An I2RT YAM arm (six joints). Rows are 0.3 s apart.
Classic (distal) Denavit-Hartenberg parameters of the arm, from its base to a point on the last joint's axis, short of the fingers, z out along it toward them. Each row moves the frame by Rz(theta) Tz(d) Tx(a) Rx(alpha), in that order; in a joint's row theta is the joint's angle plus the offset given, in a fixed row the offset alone. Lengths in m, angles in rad.
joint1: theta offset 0; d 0.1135; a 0.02; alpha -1.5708
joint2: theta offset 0; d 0; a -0.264; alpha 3.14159
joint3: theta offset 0.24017; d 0; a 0.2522; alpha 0
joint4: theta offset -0.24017; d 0; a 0.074; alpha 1.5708
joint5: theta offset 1.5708; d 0; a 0; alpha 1.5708
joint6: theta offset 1.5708; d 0.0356; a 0; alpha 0
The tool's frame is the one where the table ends.
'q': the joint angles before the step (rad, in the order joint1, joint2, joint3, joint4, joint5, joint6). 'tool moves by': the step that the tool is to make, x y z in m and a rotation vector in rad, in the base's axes. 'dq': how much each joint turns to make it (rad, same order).
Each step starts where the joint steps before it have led.
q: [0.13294 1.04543 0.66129 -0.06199 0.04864 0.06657]
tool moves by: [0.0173 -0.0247 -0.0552 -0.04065 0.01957 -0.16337]
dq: [-0.09572 0.16054 -0.13587 0.27390 0.07784 -0.00495]
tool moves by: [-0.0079 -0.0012 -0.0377 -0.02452 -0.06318 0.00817]
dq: [-0.00363 0.08508 -0.15597 0.30705 0.00059 -0.02945]
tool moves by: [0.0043 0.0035 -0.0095 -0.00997 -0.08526 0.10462]
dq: [0.00018 0.08946 -0.04031 0.21864 -0.09330 -0.04876]
